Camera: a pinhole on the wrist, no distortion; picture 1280 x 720 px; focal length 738.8 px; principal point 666.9 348.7 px. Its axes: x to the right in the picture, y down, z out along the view. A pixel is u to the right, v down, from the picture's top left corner.
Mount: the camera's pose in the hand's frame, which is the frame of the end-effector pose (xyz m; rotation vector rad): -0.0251 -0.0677 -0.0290 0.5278 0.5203 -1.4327
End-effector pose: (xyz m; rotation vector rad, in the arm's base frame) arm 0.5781 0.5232 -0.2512 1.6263 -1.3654 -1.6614
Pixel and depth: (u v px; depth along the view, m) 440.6 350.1 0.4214
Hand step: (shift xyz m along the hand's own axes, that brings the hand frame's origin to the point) -0.0251 -0.2309 0.3804
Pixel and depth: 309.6 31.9 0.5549
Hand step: -0.2703 -0.2219 0.5648
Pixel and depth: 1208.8 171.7 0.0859
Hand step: -0.0396 -0.1718 -0.0020
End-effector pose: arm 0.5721 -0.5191 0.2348 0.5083 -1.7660 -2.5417
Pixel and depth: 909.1 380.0 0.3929
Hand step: 0.0080 -0.4125 0.1974
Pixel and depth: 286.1 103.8 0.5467
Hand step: -0.2148 -0.2026 0.5684
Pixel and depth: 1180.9 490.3 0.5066
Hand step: 0.1060 -0.6522 0.1485
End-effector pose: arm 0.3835 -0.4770 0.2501 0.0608 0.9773 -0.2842
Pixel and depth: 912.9 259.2 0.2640
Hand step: -0.0458 -0.3033 0.1211
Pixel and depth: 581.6 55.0 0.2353
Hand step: -0.1157 -0.2000 0.1689
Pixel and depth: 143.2 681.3 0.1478
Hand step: 0.0369 -0.0743 0.1537
